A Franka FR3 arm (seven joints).
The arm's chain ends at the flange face. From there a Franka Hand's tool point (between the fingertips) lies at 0.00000 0.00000 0.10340 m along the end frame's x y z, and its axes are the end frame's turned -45 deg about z.
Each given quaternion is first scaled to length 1.
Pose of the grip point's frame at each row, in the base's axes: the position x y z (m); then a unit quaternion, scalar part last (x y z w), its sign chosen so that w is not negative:
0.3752, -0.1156, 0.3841, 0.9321, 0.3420, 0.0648, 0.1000
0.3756, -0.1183, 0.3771, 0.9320, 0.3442, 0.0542, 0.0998
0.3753, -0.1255, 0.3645, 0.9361, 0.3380, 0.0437, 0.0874
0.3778, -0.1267, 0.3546, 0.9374, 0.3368, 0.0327, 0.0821
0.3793, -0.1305, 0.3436, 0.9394, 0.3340, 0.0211, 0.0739
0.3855, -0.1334, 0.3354, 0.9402, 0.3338, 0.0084, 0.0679
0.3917, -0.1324, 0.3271, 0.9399, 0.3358, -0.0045, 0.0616
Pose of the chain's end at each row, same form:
0.3556, -0.1009, 0.4846, 0.9920, -0.0407, 0.0981, 0.0676
0.3580, -0.1029, 0.4778, 0.9928, -0.0387, 0.0883, 0.0715
0.3607, -0.1116, 0.4659, 0.9942, -0.0460, 0.0738, 0.0640
0.3657, -0.1131, 0.4564, 0.9950, -0.0476, 0.0616, 0.0633
0.3701, -0.1176, 0.4458, 0.9957, -0.0509, 0.0478, 0.0602
0.3792, -0.1208, 0.4378, 0.9963, -0.0514, 0.0337, 0.0595
0.3883, -0.1201, 0.4297, 0.9969, -0.0494, 0.0194, 0.0586

